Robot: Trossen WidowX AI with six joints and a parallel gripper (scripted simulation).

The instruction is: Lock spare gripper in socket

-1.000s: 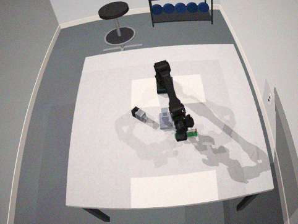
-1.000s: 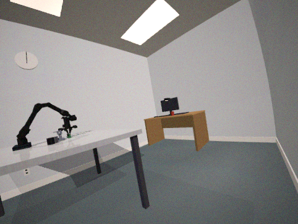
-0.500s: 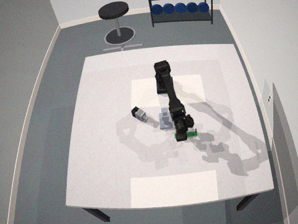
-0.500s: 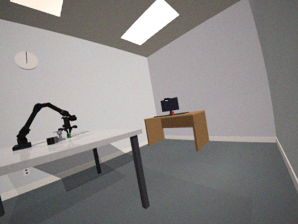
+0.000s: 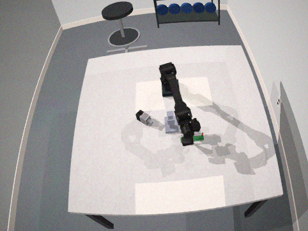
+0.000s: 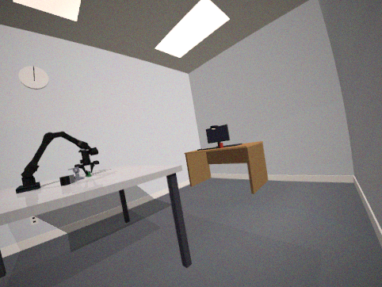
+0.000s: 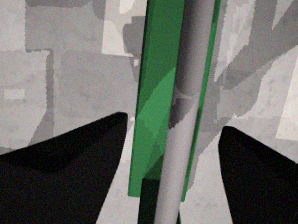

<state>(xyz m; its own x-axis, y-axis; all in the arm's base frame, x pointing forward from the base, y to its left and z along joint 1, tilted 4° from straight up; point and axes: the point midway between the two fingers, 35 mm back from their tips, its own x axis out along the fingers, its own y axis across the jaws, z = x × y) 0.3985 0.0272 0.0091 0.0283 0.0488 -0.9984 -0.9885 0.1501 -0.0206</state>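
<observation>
The green cradle lies 20 mm to the left of my gripper tip. Also, from my gripper tip: spare gripper 220 mm to the right, 200 mm behind, 10 mm above; then mount 120 mm behind, 80 mm to the right, 30 mm above.
</observation>
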